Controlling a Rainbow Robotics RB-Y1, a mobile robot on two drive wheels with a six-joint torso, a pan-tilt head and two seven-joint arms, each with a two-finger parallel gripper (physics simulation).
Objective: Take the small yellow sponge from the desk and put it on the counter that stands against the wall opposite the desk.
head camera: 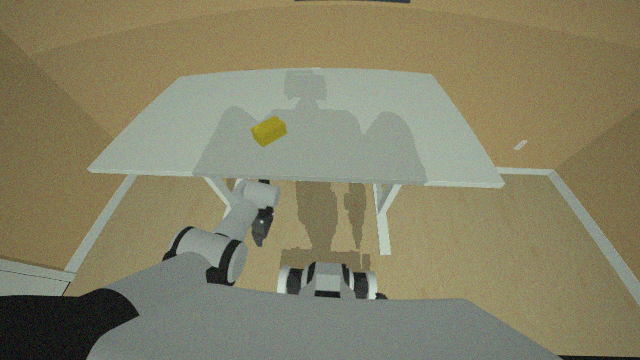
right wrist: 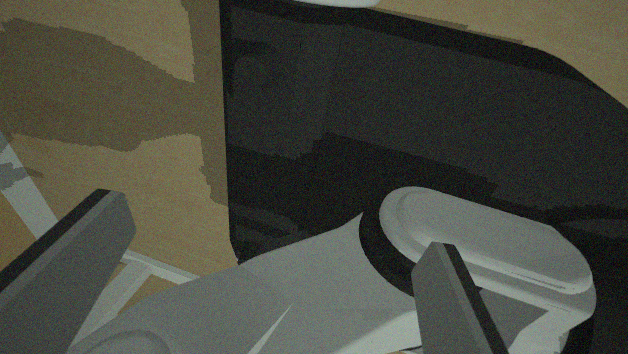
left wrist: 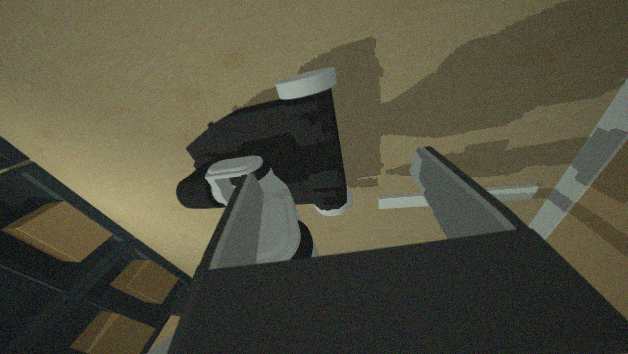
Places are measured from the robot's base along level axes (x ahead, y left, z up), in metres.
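Pixels of known places: left gripper, fingertip midpoint: point(head camera: 264, 234) point(left wrist: 334, 171); right gripper, fingertip midpoint: point(right wrist: 280, 235).
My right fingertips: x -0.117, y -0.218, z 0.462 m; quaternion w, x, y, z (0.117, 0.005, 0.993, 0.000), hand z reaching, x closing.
Note:
Behind a point stands the place of what it marks.
The small yellow sponge point(head camera: 269, 131) @[x 0.336, y 0.212, z 0.994 m] lies on the white desk point(head camera: 150, 125) @[x 0.445, y 0.824, z 0.950 m], left of the middle, inside the robot's shadow. My left gripper point(head camera: 259, 242) @[x 0.119, y 0.271, z 0.644 m] point(left wrist: 334, 171) @[x 0.119, y 0.271, z 0.644 m] is open and empty. In the head view it hangs low in front of the desk's near edge, below the sponge in the picture and apart from it; its fingers are small and dark there. My right gripper point(right wrist: 280, 235) @[x -0.117, y -0.218, z 0.461 m] is open and empty in the right wrist view, beside the robot's own body and base, and does not show in the head view. The counter opposite the desk cannot be made out.
A desk leg point(head camera: 383, 240) stands right of the robot's base point(head camera: 327, 280) point(left wrist: 300, 145) @[x -0.052, y 0.087, z 0.191 m]. The desk's near edge lies just beyond my left forearm. A white cabinet-like piece point(head camera: 30, 280) @[x -0.329, y 2.114, z 0.262 m] shows at the lower left. A dark shelf unit point(left wrist: 70, 295) @[x -2.111, y -0.696, z 0.542 m] with brown boxes stands at the left wrist view's left.

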